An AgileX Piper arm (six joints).
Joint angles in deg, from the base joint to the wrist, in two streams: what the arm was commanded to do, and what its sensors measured. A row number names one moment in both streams.
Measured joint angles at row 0:
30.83 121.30 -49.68 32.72 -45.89 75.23
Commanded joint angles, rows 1 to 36:
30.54 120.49 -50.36 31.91 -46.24 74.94
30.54 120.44 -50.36 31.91 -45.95 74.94
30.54 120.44 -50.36 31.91 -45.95 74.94
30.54 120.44 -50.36 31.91 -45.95 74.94
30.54 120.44 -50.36 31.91 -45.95 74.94
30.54 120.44 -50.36 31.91 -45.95 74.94
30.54 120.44 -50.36 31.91 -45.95 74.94
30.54 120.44 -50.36 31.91 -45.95 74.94
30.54 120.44 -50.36 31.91 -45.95 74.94
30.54 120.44 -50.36 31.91 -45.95 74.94
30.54 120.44 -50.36 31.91 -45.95 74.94
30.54 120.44 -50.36 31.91 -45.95 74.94
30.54 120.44 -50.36 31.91 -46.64 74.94
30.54 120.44 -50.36 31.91 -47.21 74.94
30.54 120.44 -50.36 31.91 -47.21 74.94
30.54 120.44 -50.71 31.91 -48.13 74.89
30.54 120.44 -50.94 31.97 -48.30 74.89
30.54 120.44 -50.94 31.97 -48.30 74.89
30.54 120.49 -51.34 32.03 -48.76 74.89
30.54 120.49 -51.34 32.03 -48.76 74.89
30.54 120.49 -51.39 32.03 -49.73 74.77
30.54 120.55 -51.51 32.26 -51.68 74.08
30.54 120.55 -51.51 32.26 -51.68 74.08
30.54 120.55 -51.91 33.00 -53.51 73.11
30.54 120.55 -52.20 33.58 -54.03 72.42
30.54 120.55 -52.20 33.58 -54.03 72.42
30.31 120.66 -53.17 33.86 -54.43 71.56
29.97 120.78 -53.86 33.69 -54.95 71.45
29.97 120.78 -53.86 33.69 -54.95 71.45
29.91 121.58 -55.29 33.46 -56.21 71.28
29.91 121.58 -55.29 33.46 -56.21 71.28
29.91 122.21 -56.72 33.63 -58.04 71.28
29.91 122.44 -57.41 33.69 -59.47 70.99
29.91 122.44 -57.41 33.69 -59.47 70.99
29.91 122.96 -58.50 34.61 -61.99 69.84
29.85 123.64 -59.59 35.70 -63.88 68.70
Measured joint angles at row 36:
31.28 123.99 -54.09 38.96 -46.75 71.33
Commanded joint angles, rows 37 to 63:
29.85 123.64 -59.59 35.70 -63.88 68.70
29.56 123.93 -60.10 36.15 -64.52 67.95
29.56 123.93 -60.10 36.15 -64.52 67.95
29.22 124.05 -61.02 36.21 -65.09 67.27
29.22 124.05 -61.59 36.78 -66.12 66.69
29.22 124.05 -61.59 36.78 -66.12 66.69
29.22 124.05 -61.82 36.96 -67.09 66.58
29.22 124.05 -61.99 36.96 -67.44 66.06
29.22 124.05 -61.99 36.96 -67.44 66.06
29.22 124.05 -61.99 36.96 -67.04 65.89
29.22 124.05 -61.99 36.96 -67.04 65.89
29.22 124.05 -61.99 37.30 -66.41 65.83
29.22 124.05 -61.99 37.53 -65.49 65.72
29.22 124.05 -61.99 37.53 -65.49 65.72
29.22 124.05 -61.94 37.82 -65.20 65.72
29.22 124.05 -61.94 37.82 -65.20 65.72
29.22 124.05 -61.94 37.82 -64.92 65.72
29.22 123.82 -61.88 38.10 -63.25 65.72
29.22 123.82 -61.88 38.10 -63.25 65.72
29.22 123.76 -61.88 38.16 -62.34 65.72
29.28 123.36 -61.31 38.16 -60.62 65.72
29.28 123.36 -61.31 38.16 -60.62 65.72
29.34 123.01 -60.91 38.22 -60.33 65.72
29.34 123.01 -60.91 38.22 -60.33 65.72
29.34 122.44 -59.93 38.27 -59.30 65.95
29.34 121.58 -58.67 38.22 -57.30 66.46
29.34 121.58 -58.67 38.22 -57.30 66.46
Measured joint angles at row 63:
31.86 124.33 -55.86 43.66 -44.92 66.75
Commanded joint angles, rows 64 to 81:
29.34 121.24 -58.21 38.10 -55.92 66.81
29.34 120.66 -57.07 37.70 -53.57 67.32
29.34 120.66 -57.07 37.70 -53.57 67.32
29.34 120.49 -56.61 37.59 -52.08 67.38
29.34 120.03 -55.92 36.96 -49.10 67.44
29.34 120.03 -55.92 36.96 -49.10 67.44
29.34 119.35 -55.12 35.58 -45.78 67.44
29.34 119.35 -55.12 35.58 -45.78 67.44
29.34 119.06 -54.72 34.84 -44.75 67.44
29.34 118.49 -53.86 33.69 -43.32 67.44
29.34 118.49 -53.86 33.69 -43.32 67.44
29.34 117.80 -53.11 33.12 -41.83 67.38
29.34 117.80 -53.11 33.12 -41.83 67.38
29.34 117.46 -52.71 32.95 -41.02 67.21
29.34 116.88 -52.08 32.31 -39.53 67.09
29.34 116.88 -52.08 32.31 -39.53 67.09
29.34 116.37 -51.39 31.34 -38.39 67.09
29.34 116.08 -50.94 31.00 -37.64 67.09
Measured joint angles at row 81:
29.56 117.97 -51.17 34.43 -37.30 67.44
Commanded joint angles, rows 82 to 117:
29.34 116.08 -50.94 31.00 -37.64 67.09
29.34 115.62 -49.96 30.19 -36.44 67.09
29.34 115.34 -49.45 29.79 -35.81 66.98
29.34 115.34 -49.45 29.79 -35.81 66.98
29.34 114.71 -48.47 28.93 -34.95 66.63
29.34 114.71 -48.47 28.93 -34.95 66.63
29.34 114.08 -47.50 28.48 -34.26 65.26
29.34 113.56 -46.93 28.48 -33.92 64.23
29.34 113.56 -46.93 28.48 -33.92 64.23
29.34 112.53 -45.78 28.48 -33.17 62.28
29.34 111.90 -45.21 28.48 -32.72 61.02
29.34 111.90 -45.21 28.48 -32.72 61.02
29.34 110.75 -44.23 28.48 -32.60 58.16
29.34 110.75 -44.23 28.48 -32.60 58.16
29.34 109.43 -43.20 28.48 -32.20 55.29
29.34 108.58 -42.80 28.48 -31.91 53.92
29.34 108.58 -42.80 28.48 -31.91 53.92
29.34 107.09 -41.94 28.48 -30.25 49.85
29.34 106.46 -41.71 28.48 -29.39 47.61
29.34 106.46 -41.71 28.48 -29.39 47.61
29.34 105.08 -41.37 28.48 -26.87 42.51
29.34 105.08 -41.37 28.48 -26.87 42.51
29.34 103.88 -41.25 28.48 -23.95 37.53
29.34 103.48 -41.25 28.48 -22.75 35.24
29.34 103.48 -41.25 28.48 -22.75 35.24
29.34 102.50 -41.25 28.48 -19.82 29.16
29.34 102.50 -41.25 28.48 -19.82 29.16
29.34 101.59 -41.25 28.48 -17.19 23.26
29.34 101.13 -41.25 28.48 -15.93 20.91
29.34 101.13 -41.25 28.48 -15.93 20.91
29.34 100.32 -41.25 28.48 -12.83 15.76
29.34 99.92 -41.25 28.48 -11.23 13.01
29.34 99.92 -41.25 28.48 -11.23 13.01
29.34 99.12 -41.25 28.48 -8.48 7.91
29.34 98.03 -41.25 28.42 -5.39 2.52
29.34 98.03 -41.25 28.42 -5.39 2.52
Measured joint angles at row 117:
29.51 99.81 -41.20 29.05 -9.57 10.43
